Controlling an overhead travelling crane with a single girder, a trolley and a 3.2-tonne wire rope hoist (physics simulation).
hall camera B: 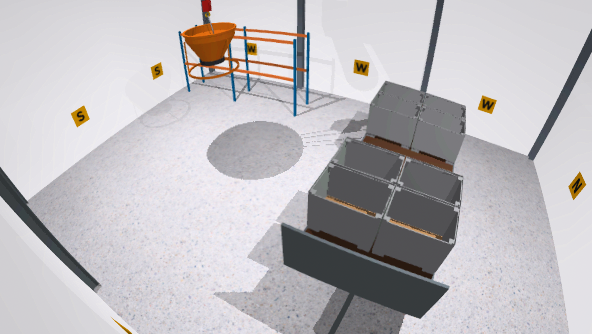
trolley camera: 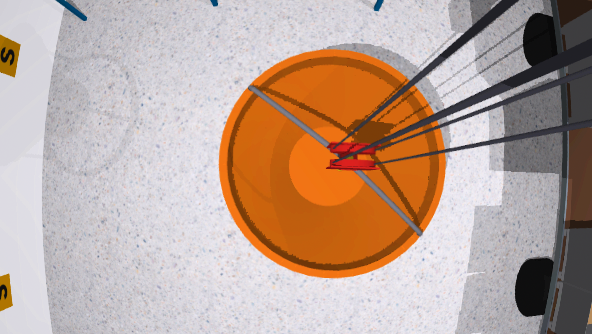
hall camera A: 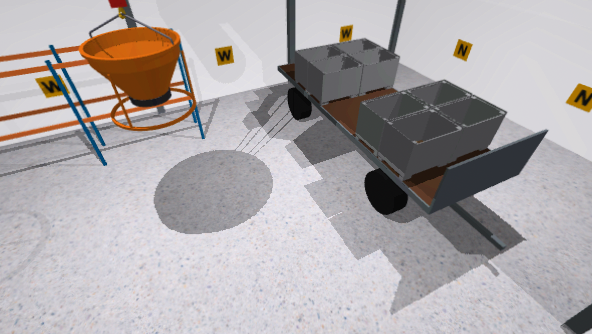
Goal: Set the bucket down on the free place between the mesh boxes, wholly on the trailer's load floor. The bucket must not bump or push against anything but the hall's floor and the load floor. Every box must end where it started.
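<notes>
The orange bucket (hall camera A: 145, 67) (hall camera B: 210, 46) (trolley camera: 320, 230) hangs upright above the hall floor, apart from its shadow. My hook (hall camera A: 121, 14) (hall camera B: 207, 15) holds its bail; the red hook block (trolley camera: 352, 156) shows above the bucket's middle in the trolley camera. The trailer's brown load floor (hall camera A: 347, 114) (hall camera B: 407, 152) (trolley camera: 580, 187) lies to the right of the bucket. Grey mesh boxes stand on it in two groups, the rear group (hall camera A: 341, 84) (hall camera B: 392, 120) and the group by the headboard (hall camera A: 435, 147) (hall camera B: 342, 220). The free place lies between the groups, mostly hidden in hall camera B.
A rack with blue posts (hall camera A: 77, 107) (hall camera B: 295, 80) and orange beams stands behind the bucket in both hall views. The trailer's headboard (hall camera A: 492, 167) (hall camera B: 365, 272) rises at its front end. Trailer wheels (hall camera A: 385, 192) (trolley camera: 537, 287) show at the side. Grey columns (hall camera A: 291, 30) stand along the walls.
</notes>
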